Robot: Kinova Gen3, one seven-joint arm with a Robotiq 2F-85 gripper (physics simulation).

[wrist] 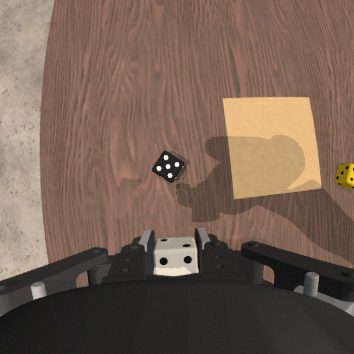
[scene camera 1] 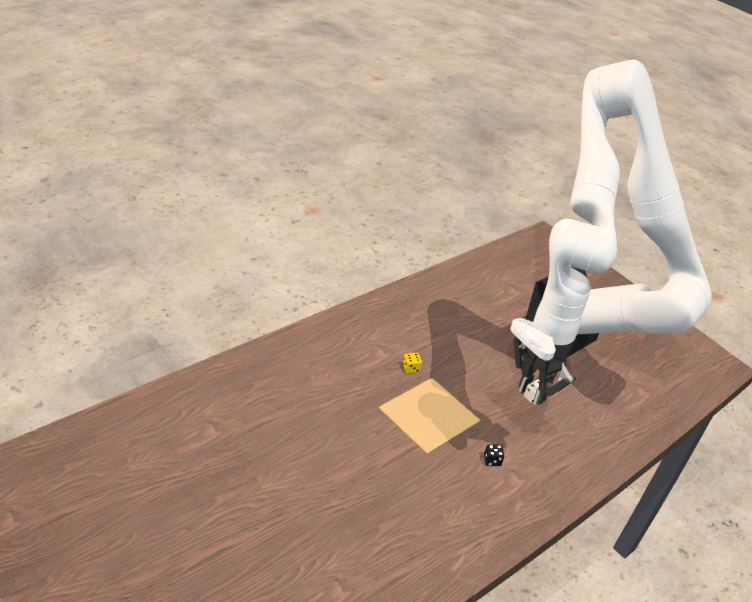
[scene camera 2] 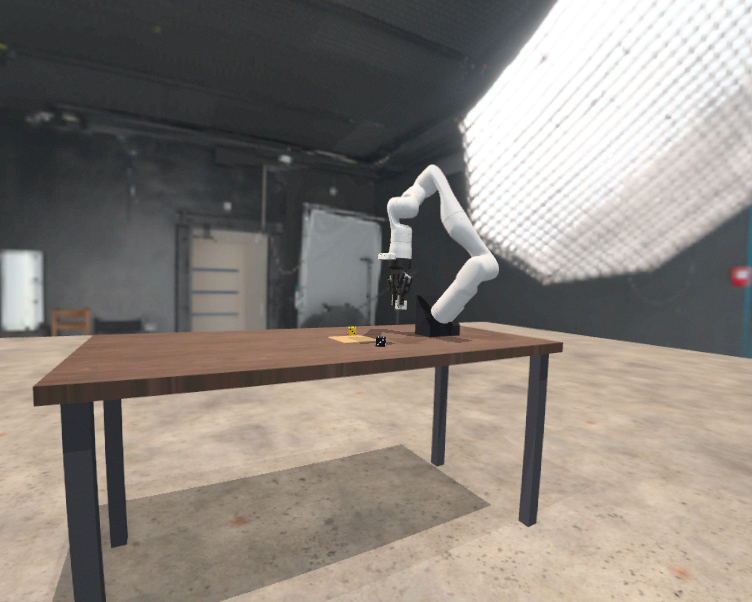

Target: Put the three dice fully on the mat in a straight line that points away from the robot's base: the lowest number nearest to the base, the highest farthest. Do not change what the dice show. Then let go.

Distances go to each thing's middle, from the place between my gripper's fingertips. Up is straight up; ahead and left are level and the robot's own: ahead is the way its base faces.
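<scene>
The white die (wrist: 172,256) is 1 cm behind my hand, and going by their middles it's the nearest to my hand of the things named here. There's a tan mat (scene camera 1: 430,416) as well, and that's 13 cm below my hand, 11 cm ahead of it and 14 cm to the right of it.
</scene>
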